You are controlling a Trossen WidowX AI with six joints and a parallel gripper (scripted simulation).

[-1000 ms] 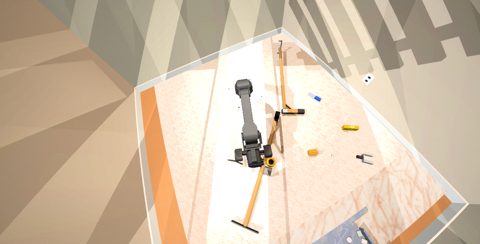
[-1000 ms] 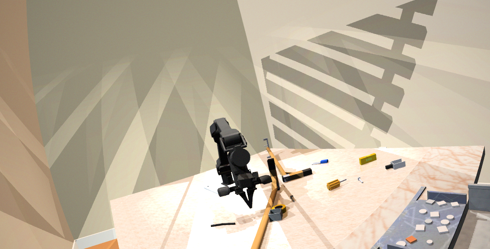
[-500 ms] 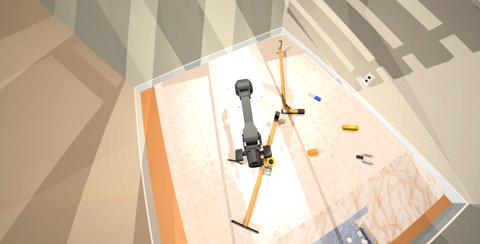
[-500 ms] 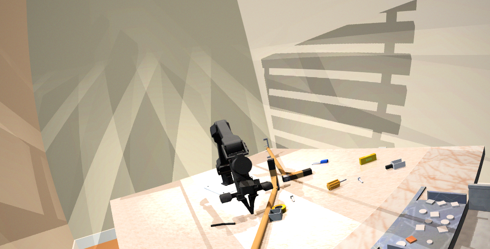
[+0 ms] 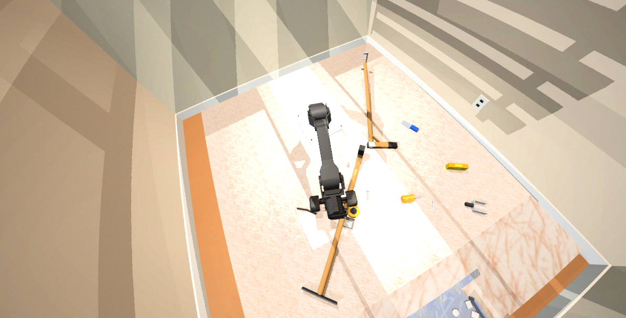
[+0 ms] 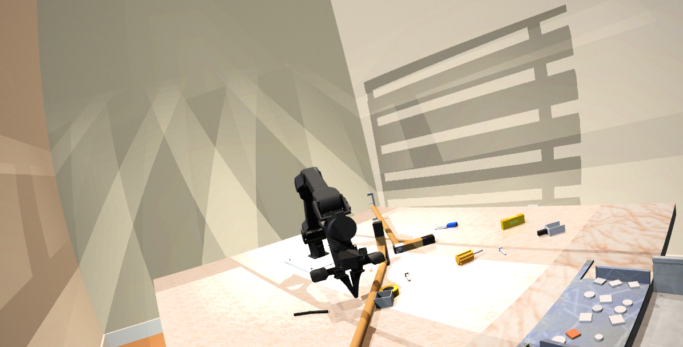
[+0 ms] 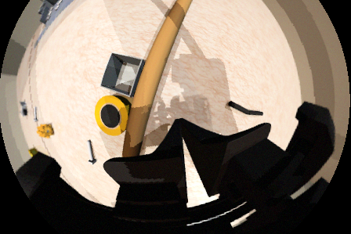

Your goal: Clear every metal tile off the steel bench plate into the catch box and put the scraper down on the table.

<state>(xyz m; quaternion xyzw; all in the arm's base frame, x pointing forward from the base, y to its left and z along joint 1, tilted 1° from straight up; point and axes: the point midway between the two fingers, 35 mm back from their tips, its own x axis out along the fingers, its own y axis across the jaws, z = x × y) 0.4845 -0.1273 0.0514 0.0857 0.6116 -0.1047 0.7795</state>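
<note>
The long scraper lies 50 mm ahead of my gripper tip, 20 mm to the left of it and 50 mm above it. Also, from my gripper tip: grey box 80 mm ahead, 30 mm to the left, 10 mm below; then yellow tape roll 40 mm ahead, 70 mm to the left, 10 mm below; then black strip 50 mm behind, 110 mm to the right, 10 mm below.
</note>
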